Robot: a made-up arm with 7 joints. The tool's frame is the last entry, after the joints. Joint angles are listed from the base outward.
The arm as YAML. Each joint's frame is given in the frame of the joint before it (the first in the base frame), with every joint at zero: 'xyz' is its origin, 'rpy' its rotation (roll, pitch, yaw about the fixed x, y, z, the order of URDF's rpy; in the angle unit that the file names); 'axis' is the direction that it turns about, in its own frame. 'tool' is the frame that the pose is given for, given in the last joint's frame.
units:
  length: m
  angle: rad
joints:
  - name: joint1
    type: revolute
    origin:
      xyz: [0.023, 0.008, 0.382]
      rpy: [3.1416, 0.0, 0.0]
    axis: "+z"
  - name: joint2
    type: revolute
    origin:
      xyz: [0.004, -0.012, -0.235]
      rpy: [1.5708, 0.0, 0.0]
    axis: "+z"
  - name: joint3
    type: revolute
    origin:
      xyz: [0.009, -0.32, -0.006]
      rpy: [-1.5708, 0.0, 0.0]
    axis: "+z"
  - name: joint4
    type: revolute
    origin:
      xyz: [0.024, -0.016, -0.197]
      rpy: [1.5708, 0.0, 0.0]
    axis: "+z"
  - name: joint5
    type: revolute
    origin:
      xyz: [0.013, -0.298, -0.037]
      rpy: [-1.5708, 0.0, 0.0]
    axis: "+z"
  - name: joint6
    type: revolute
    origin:
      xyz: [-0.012, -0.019, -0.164]
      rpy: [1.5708, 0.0, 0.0]
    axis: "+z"
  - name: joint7
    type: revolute
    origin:
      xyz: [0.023, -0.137, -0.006]
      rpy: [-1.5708, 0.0, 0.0]
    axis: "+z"
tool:
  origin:
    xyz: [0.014, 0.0, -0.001]
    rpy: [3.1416, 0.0, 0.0]
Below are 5 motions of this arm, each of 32 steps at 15 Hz.
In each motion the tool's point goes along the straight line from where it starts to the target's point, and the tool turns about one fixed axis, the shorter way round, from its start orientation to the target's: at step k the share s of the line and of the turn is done. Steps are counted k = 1, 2, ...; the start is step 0. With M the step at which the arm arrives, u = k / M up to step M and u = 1 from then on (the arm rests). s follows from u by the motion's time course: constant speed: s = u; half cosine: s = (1 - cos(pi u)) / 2; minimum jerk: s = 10 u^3 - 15 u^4 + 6 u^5.
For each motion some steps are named. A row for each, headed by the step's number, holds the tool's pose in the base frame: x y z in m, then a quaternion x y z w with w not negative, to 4 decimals.
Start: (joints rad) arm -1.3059 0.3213 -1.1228 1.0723 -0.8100 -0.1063 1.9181
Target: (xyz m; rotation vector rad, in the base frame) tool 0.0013 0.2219 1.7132 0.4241 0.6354 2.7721
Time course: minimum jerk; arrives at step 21
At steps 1, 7, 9, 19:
1: -0.3191 0.6353 1.2880 -0.5561 0.0497 0.5460 0.6247
7: -0.2521 0.5489 1.3769 -0.4342 0.0962 0.6981 0.5612
9: -0.2014 0.4835 1.4442 -0.3289 0.1286 0.7930 0.4965
19: -0.0011 0.2250 1.7100 0.1405 0.2184 0.9558 0.1376

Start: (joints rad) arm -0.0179 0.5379 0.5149 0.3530 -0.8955 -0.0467 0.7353
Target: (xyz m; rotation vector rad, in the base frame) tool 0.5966 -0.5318 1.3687 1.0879 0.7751 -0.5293
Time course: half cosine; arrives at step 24
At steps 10, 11, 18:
10: 0.7066 -0.2613 1.4044 0.2030 0.3947 -0.2107 0.8710
11: 0.6954 -0.2889 1.4008 0.2346 0.3925 -0.2150 0.8629
18: 0.6222 -0.4689 1.3770 0.4332 0.3678 -0.2372 0.7879

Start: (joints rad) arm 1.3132 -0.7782 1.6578 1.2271 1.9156 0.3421 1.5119
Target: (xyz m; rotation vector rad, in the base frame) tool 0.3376 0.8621 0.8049 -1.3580 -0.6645 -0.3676
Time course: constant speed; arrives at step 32
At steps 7, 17, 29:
7: -0.4450 0.5246 0.9962 -0.3789 -0.5679 0.0146 0.7305
17: -0.1319 0.6596 0.9197 -0.4820 -0.4694 -0.0590 0.7375
29: 0.2437 0.8216 0.8279 -0.5891 -0.3354 -0.1450 0.7208

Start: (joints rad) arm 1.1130 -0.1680 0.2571 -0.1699 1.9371 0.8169 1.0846
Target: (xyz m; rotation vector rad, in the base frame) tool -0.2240 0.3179 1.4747 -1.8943 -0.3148 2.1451
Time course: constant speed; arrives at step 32
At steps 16, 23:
16: -0.2023 0.2683 1.5492 -0.5746 -0.0982 0.7537 0.3035
23: -0.2118 0.2900 1.5166 -0.6113 -0.1031 0.7505 0.2290

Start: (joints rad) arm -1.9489 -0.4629 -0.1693 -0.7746 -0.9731 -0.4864 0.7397
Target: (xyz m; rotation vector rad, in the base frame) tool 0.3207 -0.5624 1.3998 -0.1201 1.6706 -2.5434
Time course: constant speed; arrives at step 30
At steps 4, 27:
4: 0.4007 -0.6382 1.2976 0.5507 -0.3334 0.7542 0.1291
27: 0.3299 -0.5711 1.3880 -0.1027 0.5320 -0.8401 0.0273

